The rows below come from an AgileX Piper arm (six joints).
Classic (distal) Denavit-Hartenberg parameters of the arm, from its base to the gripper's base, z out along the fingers. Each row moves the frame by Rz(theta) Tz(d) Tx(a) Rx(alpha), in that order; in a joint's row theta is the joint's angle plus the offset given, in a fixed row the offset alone. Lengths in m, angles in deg.
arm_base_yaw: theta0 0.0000  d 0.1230  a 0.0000  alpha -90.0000
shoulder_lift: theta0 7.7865  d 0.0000  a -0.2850  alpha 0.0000
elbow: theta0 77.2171  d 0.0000  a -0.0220  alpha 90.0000
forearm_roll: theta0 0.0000  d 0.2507  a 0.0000  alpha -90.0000
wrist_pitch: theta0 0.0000  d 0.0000  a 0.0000  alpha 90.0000
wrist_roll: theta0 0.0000  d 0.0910  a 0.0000  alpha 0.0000
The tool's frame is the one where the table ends.
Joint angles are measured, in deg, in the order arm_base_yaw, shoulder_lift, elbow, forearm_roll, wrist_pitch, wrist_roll. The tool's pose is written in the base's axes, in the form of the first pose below.
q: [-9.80, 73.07, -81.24, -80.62, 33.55, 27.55]
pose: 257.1 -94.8 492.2 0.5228 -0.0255 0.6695 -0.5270
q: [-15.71, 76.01, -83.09, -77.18, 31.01, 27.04]
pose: 265.1 -122.0 486.4 0.5085 0.0006 0.6828 -0.5246
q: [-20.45, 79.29, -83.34, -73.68, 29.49, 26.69]
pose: 275.2 -148.5 468.8 0.4852 0.0243 0.7066 -0.5145
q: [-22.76, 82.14, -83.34, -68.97, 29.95, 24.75]
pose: 284.8 -165.5 449.2 0.4591 0.0434 0.7351 -0.4969
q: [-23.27, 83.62, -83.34, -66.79, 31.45, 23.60]
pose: 289.5 -172.0 438.2 0.4393 0.0541 0.7513 -0.4895
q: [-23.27, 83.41, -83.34, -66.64, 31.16, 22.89]
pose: 288.9 -171.3 439.5 0.4397 0.0491 0.7504 -0.4911
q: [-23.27, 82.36, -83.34, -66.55, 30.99, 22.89]
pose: 283.7 -168.8 445.6 0.4475 0.0511 0.7448 -0.4924
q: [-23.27, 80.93, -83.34, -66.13, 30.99, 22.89]
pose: 276.3 -165.5 453.3 0.4574 0.0564 0.7382 -0.4927
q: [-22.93, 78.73, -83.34, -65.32, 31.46, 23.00]
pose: 265.0 -159.0 464.4 0.4720 0.0663 0.7293 -0.4909
